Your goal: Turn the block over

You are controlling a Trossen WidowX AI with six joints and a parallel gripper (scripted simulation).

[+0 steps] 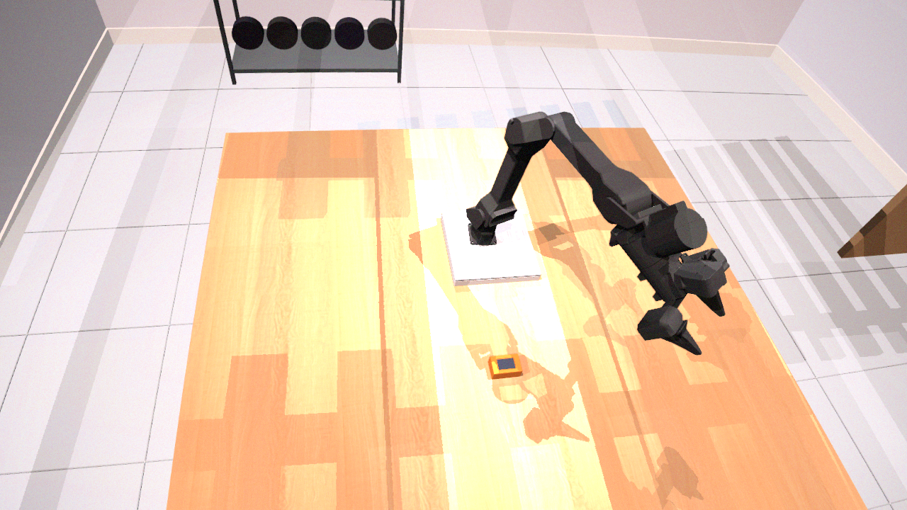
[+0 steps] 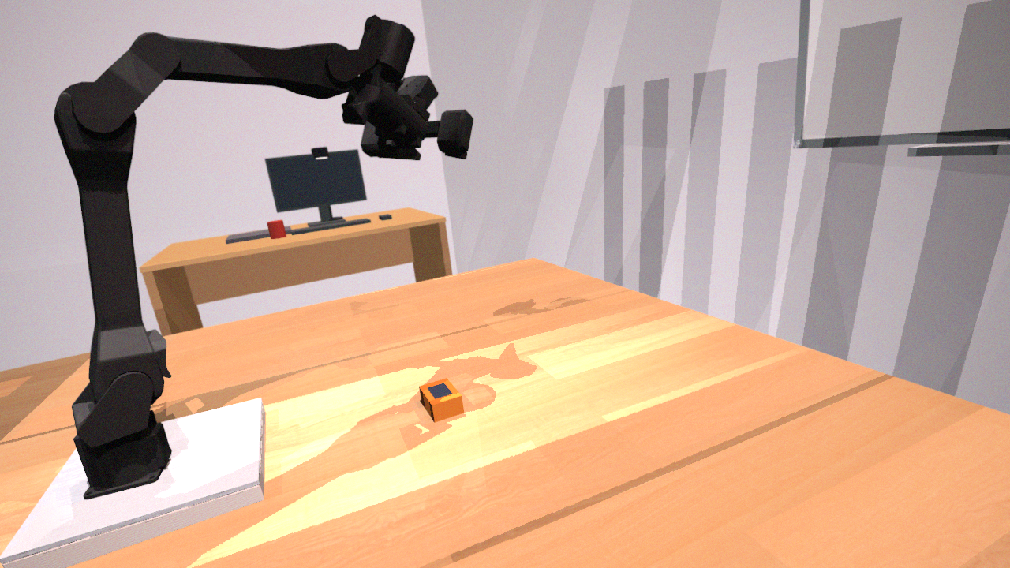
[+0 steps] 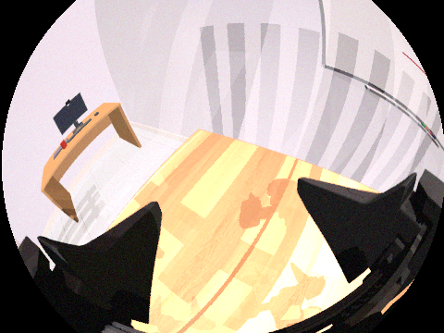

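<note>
My gripper tip is now 300 mm above the orange block, 260 mm to the left of it and 110 mm past it.
</note>
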